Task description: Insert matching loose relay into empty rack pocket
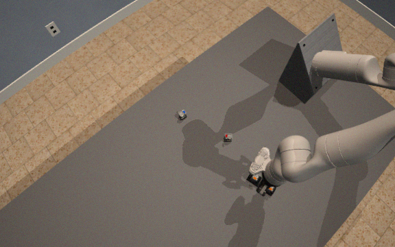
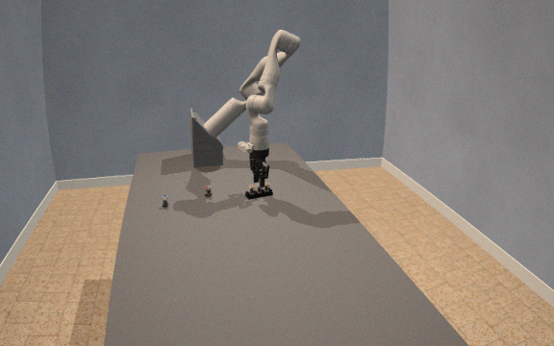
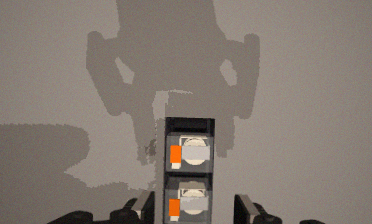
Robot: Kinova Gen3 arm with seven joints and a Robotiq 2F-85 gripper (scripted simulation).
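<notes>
Right now the black rack is 50 mm below my hand.
</notes>
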